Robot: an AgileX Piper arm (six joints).
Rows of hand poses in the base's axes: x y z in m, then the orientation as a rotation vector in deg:
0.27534 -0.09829 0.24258 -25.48 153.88 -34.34
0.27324 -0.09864 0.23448 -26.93 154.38 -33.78
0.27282 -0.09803 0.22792 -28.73 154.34 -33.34
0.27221 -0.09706 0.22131 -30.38 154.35 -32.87
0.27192 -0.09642 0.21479 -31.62 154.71 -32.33
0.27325 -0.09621 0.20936 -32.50 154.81 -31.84
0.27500 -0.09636 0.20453 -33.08 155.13 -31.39
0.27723 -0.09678 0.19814 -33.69 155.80 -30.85
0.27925 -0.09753 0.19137 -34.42 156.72 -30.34
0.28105 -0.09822 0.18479 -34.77 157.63 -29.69
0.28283 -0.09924 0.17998 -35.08 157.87 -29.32
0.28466 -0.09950 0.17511 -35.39 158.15 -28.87
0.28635 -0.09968 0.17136 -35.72 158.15 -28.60
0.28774 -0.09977 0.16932 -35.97 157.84 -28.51
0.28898 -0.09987 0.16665 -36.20 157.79 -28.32
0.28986 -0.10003 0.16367 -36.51 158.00 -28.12
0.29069 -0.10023 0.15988 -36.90 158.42 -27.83
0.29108 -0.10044 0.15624 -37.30 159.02 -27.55
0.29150 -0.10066 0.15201 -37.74 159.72 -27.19
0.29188 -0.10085 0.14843 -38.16 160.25 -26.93
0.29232 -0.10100 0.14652 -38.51 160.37 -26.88
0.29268 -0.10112 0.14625 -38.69 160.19 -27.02
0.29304 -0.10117 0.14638 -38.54 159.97 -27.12
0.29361 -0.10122 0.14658 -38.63 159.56 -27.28
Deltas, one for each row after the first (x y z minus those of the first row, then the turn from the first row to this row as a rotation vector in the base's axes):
-0.00210 -0.00035 -0.00810 0.18 0.85 0.87
-0.00252 0.00026 -0.01466 0.22 1.31 2.10
-0.00313 0.00123 -0.02127 0.30 1.79 3.21
-0.00342 0.00187 -0.02779 0.50 2.48 3.96
-0.00209 0.00208 -0.03322 0.70 2.82 4.56
-0.00034 0.00193 -0.03805 0.93 3.28 4.90
0.00189 0.00151 -0.04444 1.21 4.07 5.15
0.00391 0.00076 -0.05121 1.46 5.13 5.39
0.00571 0.00007 -0.05779 1.85 6.06 5.42
0.00749 -0.00095 -0.06260 2.06 6.37 5.60
0.00932 -0.00121 -0.06747 2.31 6.71 5.77
0.01101 -0.00139 -0.07122 2.45 6.81 6.01
0.01240 -0.00148 -0.07326 2.47 6.60 6.28
0.01364 -0.00158 -0.07593 2.56 6.63 6.46
0.01452 -0.00174 -0.07891 2.65 6.92 6.62
0.01535 -0.00194 -0.08270 2.79 7.43 6.76
0.01574 -0.00215 -0.08634 2.91 8.11 6.85
0.01616 -0.00237 -0.09057 3.08 8.89 6.94
0.01654 -0.00256 -0.09415 3.18 9.51 7.06
0.01698 -0.00271 -0.09606 3.16 9.74 7.24
0.01734 -0.00283 -0.09633 3.04 9.64 7.38
0.01770 -0.00288 -0.09620 3.00 9.39 7.35
0.01827 -0.00293 -0.09600 2.88 9.04 7.51

